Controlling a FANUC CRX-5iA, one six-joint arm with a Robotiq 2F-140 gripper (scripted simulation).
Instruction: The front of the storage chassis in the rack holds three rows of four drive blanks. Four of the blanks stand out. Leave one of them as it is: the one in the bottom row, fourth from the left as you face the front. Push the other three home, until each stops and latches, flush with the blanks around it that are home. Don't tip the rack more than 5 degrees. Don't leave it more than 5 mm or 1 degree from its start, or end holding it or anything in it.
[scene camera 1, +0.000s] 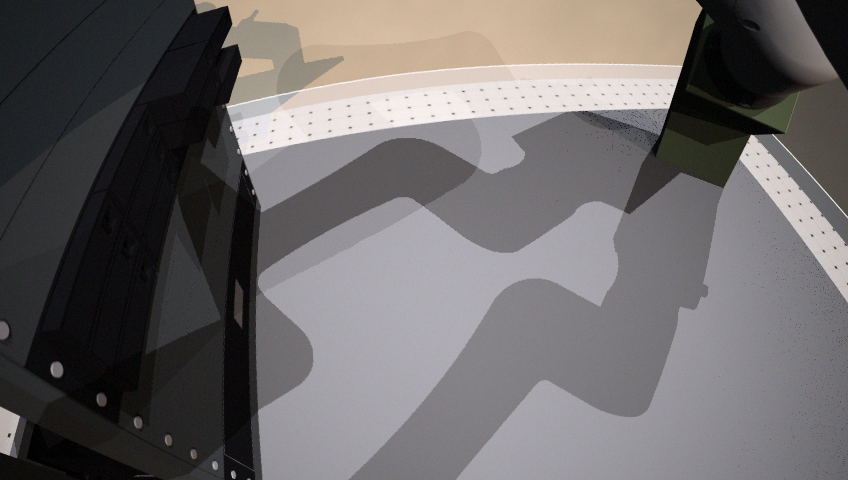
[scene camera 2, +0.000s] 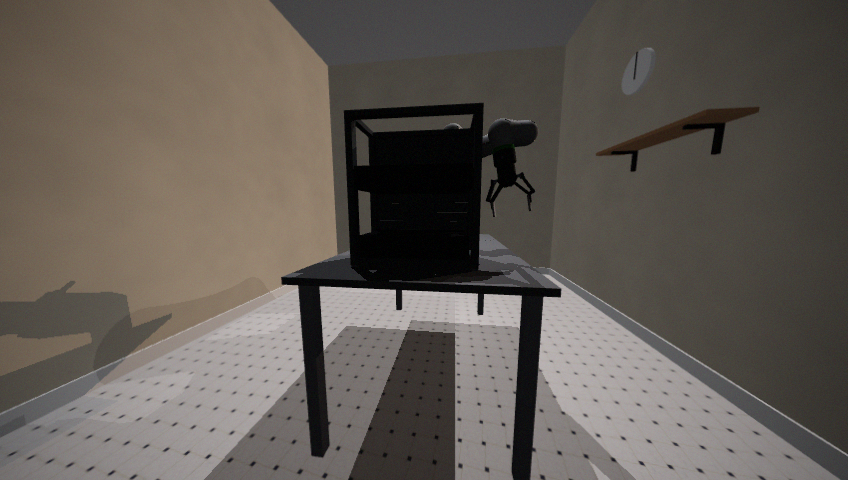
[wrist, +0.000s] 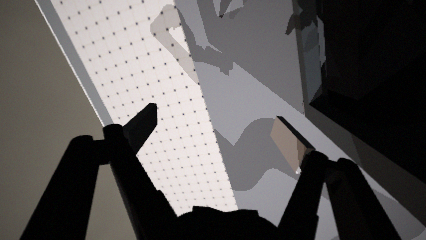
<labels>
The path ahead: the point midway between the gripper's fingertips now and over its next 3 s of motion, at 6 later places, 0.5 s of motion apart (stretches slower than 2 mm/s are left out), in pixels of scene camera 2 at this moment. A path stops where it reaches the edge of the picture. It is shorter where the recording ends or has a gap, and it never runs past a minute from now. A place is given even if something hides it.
The gripper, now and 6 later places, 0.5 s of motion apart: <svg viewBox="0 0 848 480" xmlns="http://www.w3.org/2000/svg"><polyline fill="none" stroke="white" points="511,214 511,213 507,213 500,213 496,212 496,212 495,213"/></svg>
</labels>
